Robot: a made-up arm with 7 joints. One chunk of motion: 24 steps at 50 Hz.
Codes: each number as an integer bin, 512 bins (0 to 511) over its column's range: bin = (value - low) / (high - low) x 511, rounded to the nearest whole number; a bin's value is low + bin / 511 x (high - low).
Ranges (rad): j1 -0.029..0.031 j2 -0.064..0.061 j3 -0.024..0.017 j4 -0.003..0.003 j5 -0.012..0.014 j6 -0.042..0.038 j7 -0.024..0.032
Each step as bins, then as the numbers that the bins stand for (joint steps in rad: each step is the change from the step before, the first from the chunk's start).
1 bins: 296 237 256 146 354 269 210
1 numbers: 0.00576 -0.00603 -0.00346 -0.00129 0.00601 0.00011 -0.00099
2 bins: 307 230 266 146 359 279 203
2 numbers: 0.00705 -0.00774 -0.00266 -0.00129 0.00627 0.00168 -0.00175
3 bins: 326 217 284 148 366 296 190
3 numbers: 0.00928 -0.01092 -0.00121 -0.00126 0.00662 0.00434 -0.00318
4 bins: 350 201 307 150 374 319 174
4 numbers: 0.01210 -0.01483 0.00063 -0.00124 0.00703 0.00794 -0.00493
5 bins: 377 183 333 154 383 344 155
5 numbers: 0.01527 -0.01923 0.00272 -0.00119 0.00749 0.01186 -0.00701
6 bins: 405 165 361 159 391 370 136
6 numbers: 0.01855 -0.02364 0.00496 -0.00113 0.00789 0.01593 -0.00910
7 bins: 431 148 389 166 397 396 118
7 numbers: 0.02161 -0.02780 0.00721 -0.00105 0.00820 0.02000 -0.01107
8 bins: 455 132 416 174 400 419 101
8 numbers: 0.02442 -0.03171 0.00938 -0.00096 0.00835 0.02360 -0.01293
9 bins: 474 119 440 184 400 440 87
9 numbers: 0.02666 -0.03489 0.01130 -0.00084 0.00835 0.02688 -0.01447
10 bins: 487 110 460 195 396 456 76
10 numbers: 0.02818 -0.03709 0.01291 -0.00071 0.00815 0.02939 -0.01567
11 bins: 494 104 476 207 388 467 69
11 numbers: 0.02900 -0.03856 0.01419 -0.00057 0.00774 0.03111 -0.01644
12 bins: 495 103 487 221 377 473 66
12 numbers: 0.02912 -0.03880 0.01507 -0.00041 0.00718 0.03205 -0.01677
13 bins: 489 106 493 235 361 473 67
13 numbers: 0.02842 -0.03807 0.01556 -0.00024 0.00637 0.03205 -0.01666
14 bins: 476 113 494 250 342 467 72
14 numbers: 0.02689 -0.03636 0.01564 -0.00006 0.00540 0.03111 -0.01611
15 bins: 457 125 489 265 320 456 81
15 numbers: 0.02466 -0.03342 0.01523 0.00011 0.00428 0.02939 -0.01512
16 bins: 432 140 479 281 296 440 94
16 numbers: 0.02172 -0.02975 0.01443 0.00030 0.00306 0.02688 -0.01370
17 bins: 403 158 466 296 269 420 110
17 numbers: 0.01832 -0.02535 0.01339 0.00048 0.00169 0.02375 -0.01195
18 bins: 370 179 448 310 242 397 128
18 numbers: 0.01444 -0.02021 0.01195 0.00064 0.00031 0.02015 -0.00997
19 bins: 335 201 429 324 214 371 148
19 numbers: 0.01033 -0.01483 0.01042 0.00080 -0.00111 0.01608 -0.00778
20 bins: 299 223 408 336 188 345 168
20 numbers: 0.00611 -0.00945 0.00874 0.00095 -0.00243 0.01201 -0.00559
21 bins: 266 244 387 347 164 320 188
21 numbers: 0.00223 -0.00431 0.00705 0.00107 -0.00366 0.00810 -0.00340
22 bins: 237 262 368 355 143 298 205
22 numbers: -0.00117 0.00009 0.00553 0.00117 -0.00472 0.00465 -0.00153
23 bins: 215 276 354 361 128 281 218
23 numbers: -0.00376 0.00351 0.00440 0.00124 -0.00549 0.00199 -0.00011
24 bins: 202 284 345 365 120 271 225
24 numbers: -0.00528 0.00547 0.00368 0.00129 -0.00589 0.00043 0.00066
